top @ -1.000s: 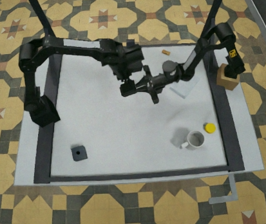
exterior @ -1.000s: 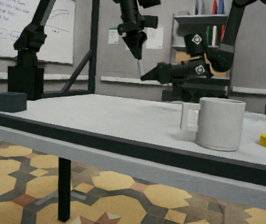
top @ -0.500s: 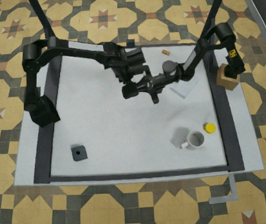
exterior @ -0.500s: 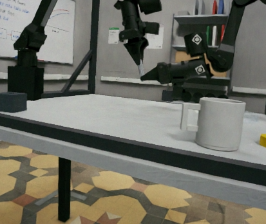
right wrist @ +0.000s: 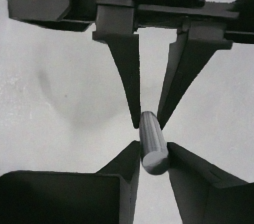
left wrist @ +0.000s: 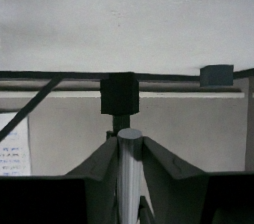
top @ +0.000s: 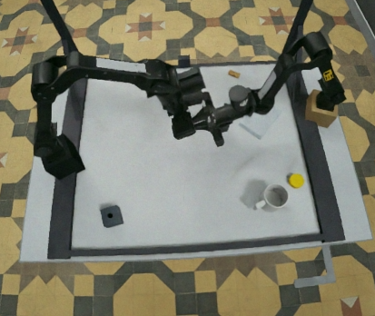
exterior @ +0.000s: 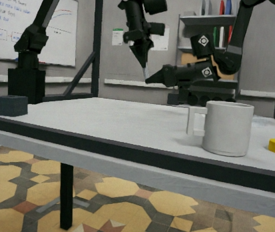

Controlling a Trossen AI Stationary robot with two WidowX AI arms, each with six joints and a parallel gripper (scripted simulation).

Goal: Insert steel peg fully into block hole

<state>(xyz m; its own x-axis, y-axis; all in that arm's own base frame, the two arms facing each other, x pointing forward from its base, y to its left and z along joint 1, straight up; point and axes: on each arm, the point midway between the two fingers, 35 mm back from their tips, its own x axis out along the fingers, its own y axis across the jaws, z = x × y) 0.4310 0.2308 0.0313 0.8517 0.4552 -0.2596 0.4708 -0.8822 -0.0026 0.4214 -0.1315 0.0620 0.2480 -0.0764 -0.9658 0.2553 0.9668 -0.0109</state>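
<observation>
Right now my left hand is 4 cm to the left of the steel peg and 2 cm below it. Also, from my left hand: yellow disc (24 cm ahead, 30 cm to the left, 11 cm below); white mug (29 cm ahead, 19 cm to the left, 8 cm below); plate (3 cm behind, 25 cm to the left, 11 cm below).
My right gripper is now 50 mm above the steel peg and 10 mm to the right of it. The rest, counted from my right hand: dark block: 290 mm to the right, 230 mm ahead, 150 mm below; then white mug: 290 mm ahead, 240 mm to the left, 150 mm below; then plate: 300 mm to the left, 180 mm below, 30 mm behind.
</observation>
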